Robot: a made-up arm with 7 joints. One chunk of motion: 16 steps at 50 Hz.
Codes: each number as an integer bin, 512 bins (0 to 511) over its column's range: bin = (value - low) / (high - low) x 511, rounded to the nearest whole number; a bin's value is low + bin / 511 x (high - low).
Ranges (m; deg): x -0.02..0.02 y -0.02..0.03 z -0.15..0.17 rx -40..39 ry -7..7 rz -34..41
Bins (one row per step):
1: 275 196 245 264 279 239
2: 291 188 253 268 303 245
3: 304 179 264 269 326 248
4: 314 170 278 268 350 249
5: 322 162 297 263 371 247
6: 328 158 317 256 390 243
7: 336 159 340 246 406 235
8: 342 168 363 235 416 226
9: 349 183 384 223 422 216
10: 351 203 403 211 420 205
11: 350 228 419 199 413 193
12: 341 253 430 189 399 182
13: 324 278 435 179 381 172
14: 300 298 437 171 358 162
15: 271 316 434 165 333 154
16: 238 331 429 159 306 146
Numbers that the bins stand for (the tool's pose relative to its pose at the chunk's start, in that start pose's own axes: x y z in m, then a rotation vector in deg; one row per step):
1: 0.0015 -0.0008 0.0034 0.81 0.64 1.08
2: 0.0028 -0.0016 0.0084 1.43 1.30 1.96
3: 0.0038 -0.0025 0.0153 1.59 1.93 2.40
4: 0.0046 -0.0034 0.0241 1.43 2.59 2.55
5: 0.0052 -0.0041 0.0360 0.66 3.16 2.25
6: 0.0057 -0.0045 0.0485 -0.42 3.68 1.67
7: 0.0063 -0.0044 0.0629 -1.97 4.12 0.49
8: 0.0068 -0.0036 0.0773 -3.67 4.40 -0.83
9: 0.0073 -0.0021 0.0905 -5.52 4.56 -2.30
10: 0.0075 -0.0001 0.1024 -7.38 4.51 -3.91
11: 0.0074 0.0023 0.1124 -9.23 4.32 -5.67
12: 0.0067 0.0048 0.1193 -10.78 3.93 -7.29
13: 0.0054 0.0072 0.1224 -12.33 3.44 -8.76
14: 0.0035 0.0092 0.1237 -13.56 2.81 -10.22
15: 0.0012 0.0109 0.1218 -14.49 2.12 -11.40
16: -0.0014 0.0124 0.1186 -15.42 1.38 -12.57

